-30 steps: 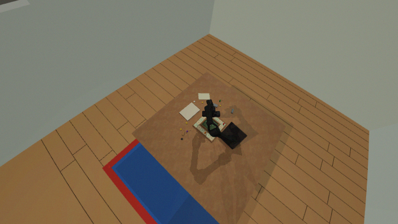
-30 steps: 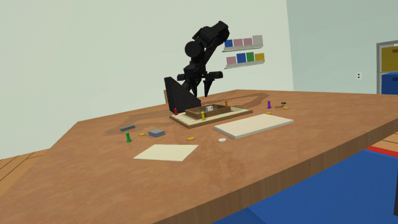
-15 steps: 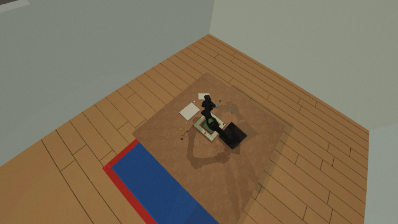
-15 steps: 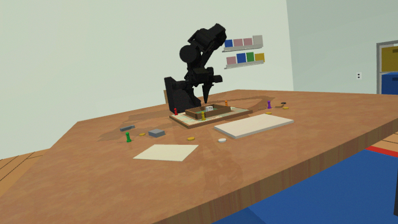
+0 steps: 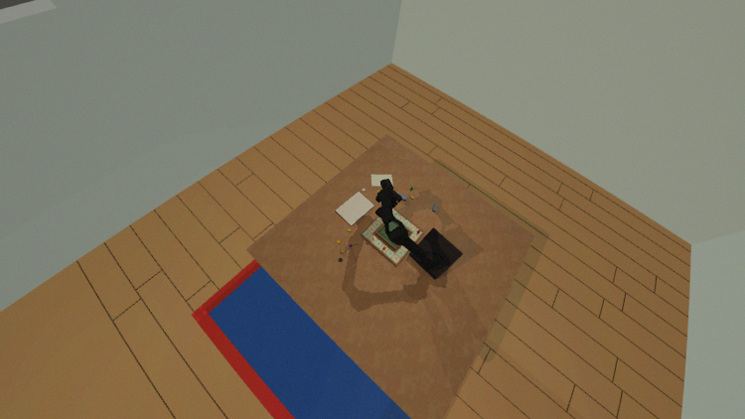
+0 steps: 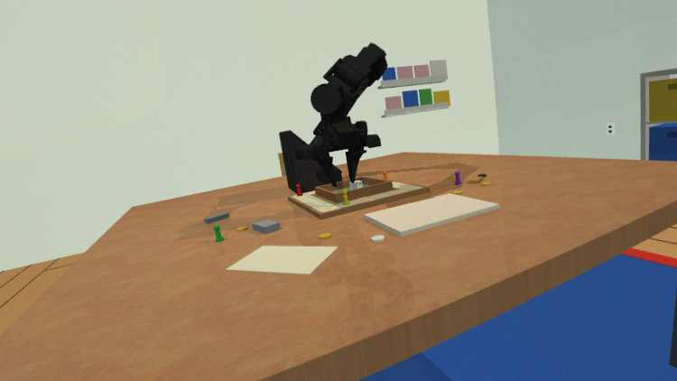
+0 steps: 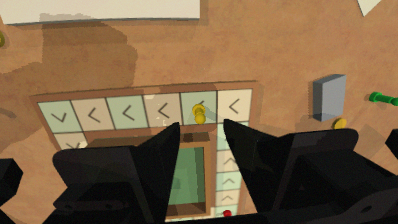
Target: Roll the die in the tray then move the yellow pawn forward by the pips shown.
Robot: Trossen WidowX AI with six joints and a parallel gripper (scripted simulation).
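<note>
My gripper tip is 3 cm above the yellow pawn. From my gripper tip the other things lie so: green felt 11 cm behind, 8 cm to the left, 5 cm below; then grey block 19 cm to the right, 5 cm below, 1 cm behind; then white die 11 cm behind, 9 cm to the left, 3 cm below.
</note>
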